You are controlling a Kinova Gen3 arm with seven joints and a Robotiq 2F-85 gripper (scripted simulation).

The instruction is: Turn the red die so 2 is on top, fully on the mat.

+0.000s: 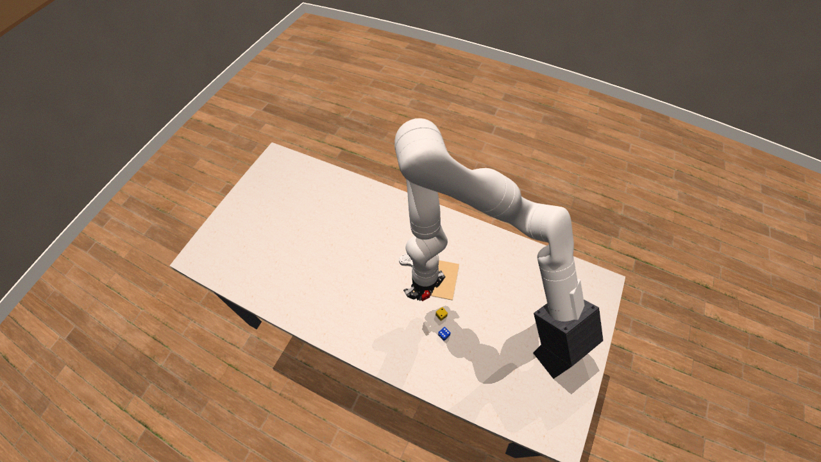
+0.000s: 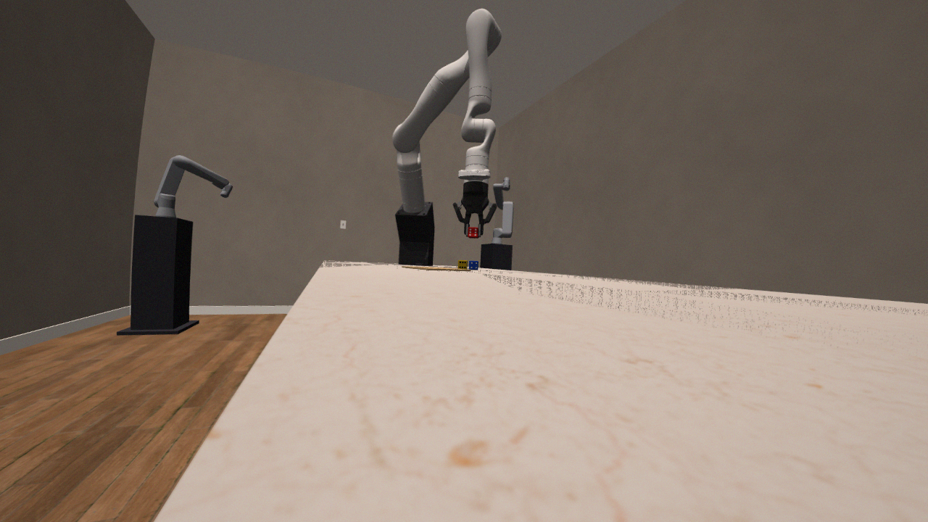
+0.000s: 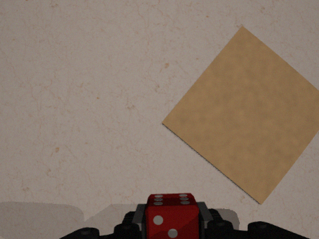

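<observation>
My hand is 12 cm to the left of the tan mat, 12 cm above it and 1 cm short of it. The rest, counted from my hand: blue die: 10 cm below, 10 cm behind, 6 cm to the left; then yellow die: 10 cm below, 7 cm behind; then red die: 1 cm below.
</observation>
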